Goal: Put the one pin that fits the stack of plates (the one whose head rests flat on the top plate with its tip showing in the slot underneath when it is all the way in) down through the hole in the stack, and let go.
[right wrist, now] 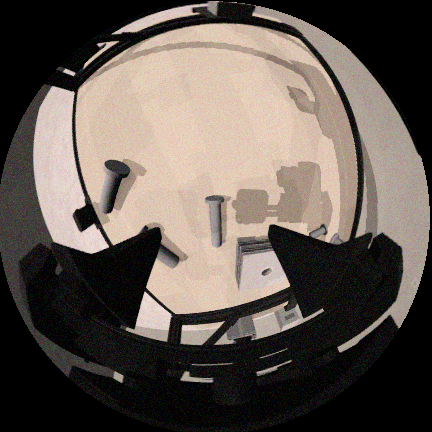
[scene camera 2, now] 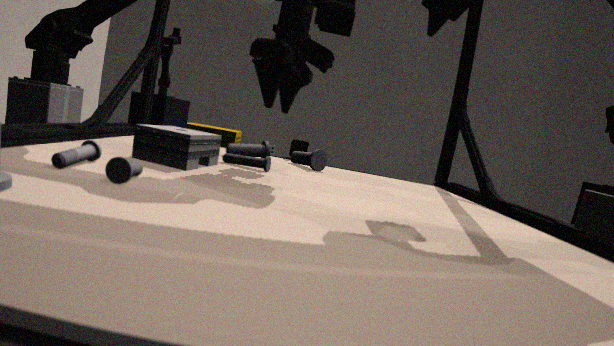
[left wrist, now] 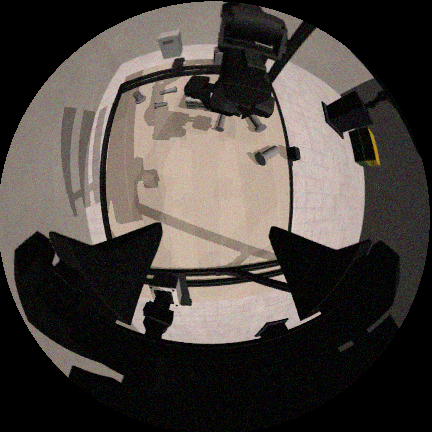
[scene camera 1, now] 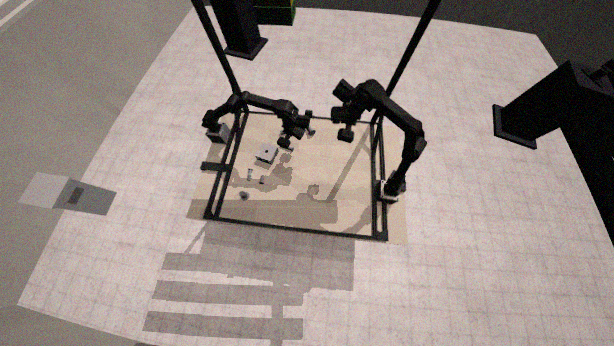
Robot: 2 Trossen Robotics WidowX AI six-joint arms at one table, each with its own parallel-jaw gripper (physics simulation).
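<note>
The light-topped plate stack (scene camera 1: 264, 156) (scene camera 2: 170, 147) (right wrist: 255, 270) sits flat; its top hole looks empty in the right wrist view and a slot shows low on its side in scene camera 2. Beside it lie a long slim pin (scene camera 2: 247, 161) (left wrist: 220, 122) (right wrist: 215, 225), a thicker pin (scene camera 2: 246, 148) (left wrist: 256, 123) (right wrist: 170, 256) partly behind a finger, and a wide-headed pin (scene camera 2: 315, 159) (left wrist: 266, 155) (right wrist: 110, 190). Several smaller pins lie beyond the stack. My right gripper (scene camera 2: 277, 108) (right wrist: 215, 231) is open, above the nearby pins. My left gripper (left wrist: 217, 230) is open and high, away from them.
The smaller pins include one slim pin (scene camera 1: 249, 174) (left wrist: 168, 91), a short pin (scene camera 1: 262, 179) (left wrist: 160, 105) and a broad-headed one (scene camera 1: 244, 195) (left wrist: 139, 97). A black frame (scene camera 1: 295, 228) borders the table, with uprights at its sides. Arm shadows cross the table.
</note>
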